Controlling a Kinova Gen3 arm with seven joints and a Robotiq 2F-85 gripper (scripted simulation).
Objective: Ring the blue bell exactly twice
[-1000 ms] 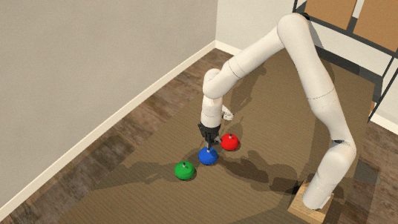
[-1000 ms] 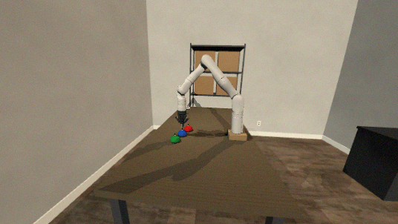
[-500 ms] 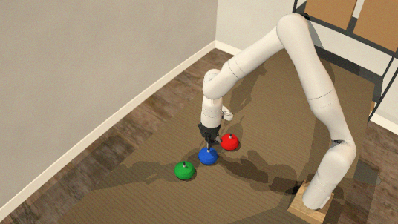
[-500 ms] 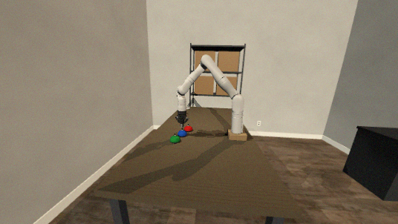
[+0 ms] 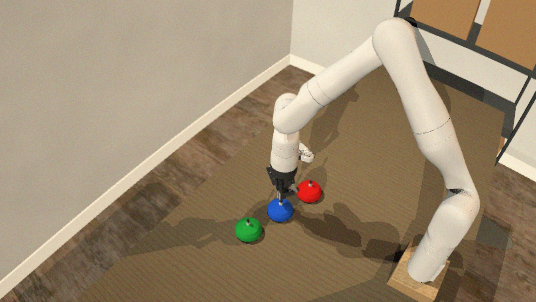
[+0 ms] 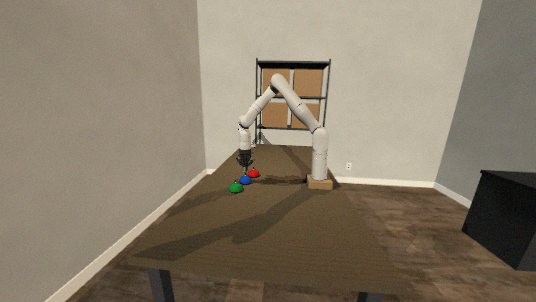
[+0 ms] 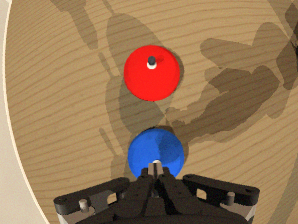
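The blue bell is 50 mm below my hand. From my hand the other things lie so: red bell (60 mm behind, 110 mm to the right, 50 mm below); then green bell (50 mm ahead, 110 mm to the left, 50 mm below).
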